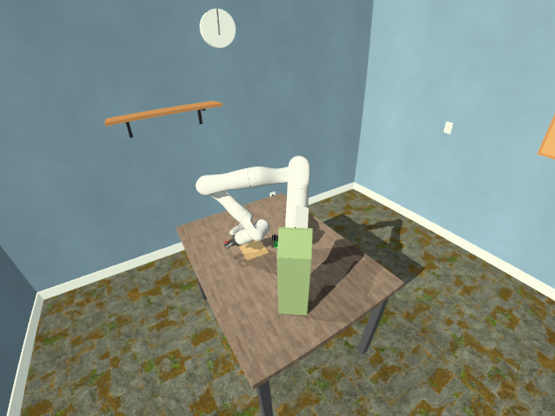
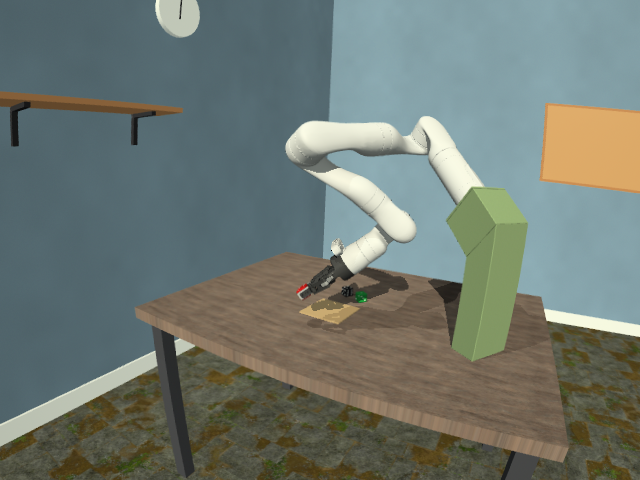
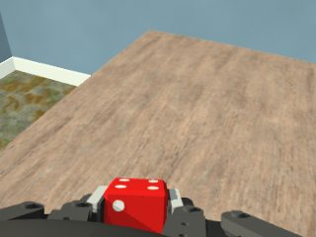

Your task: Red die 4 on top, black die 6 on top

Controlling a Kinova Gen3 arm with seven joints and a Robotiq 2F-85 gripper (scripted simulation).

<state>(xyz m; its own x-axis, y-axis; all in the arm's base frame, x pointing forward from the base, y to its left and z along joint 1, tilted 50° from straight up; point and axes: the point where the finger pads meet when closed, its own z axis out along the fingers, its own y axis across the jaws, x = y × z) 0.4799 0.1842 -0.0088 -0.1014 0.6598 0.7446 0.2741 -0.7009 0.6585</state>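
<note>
Right now the tan mat is 1 cm behind my hand, 14 cm to the right of it and 11 cm below it. From my hand the other things lie so: black die: 30 cm to the right, 10 cm below; green die: 6 cm behind, 28 cm to the right, 10 cm below; red die: right at my hand.
</note>
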